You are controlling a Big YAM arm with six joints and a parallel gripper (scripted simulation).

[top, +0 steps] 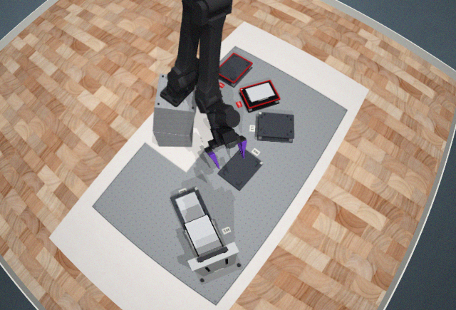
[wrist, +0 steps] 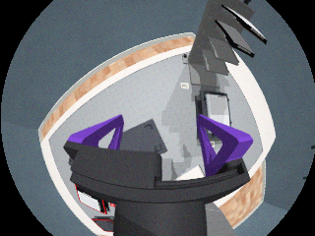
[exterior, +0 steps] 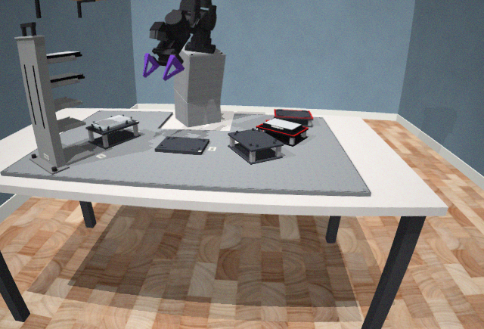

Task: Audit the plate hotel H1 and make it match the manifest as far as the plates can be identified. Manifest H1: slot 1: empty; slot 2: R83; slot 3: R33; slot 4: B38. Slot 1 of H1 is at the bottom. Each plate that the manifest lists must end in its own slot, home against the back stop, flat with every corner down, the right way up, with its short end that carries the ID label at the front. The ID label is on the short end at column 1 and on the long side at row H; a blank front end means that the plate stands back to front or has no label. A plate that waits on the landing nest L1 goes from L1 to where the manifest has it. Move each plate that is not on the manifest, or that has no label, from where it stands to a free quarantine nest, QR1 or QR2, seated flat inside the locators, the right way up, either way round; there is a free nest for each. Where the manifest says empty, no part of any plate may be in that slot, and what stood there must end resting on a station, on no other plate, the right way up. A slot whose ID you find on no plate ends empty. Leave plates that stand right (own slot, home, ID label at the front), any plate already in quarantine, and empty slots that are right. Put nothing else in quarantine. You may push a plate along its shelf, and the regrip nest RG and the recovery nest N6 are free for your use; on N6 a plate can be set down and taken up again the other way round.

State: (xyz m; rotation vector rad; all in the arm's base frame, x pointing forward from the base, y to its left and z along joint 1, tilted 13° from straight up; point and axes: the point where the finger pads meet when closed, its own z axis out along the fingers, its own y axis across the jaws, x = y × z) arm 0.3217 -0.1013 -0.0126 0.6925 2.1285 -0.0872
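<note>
My hand is 60 mm past the white plate, 200 mm to the left of it and 180 mm above it. Also, from my hand: plate hotel H1: 160 mm ahead, 330 mm to the right, 50 mm below; regrip nest RG: 60 mm behind, 200 mm to the right, 190 mm below; flat pad N6: 80 mm to the left, 240 mm below.
</note>
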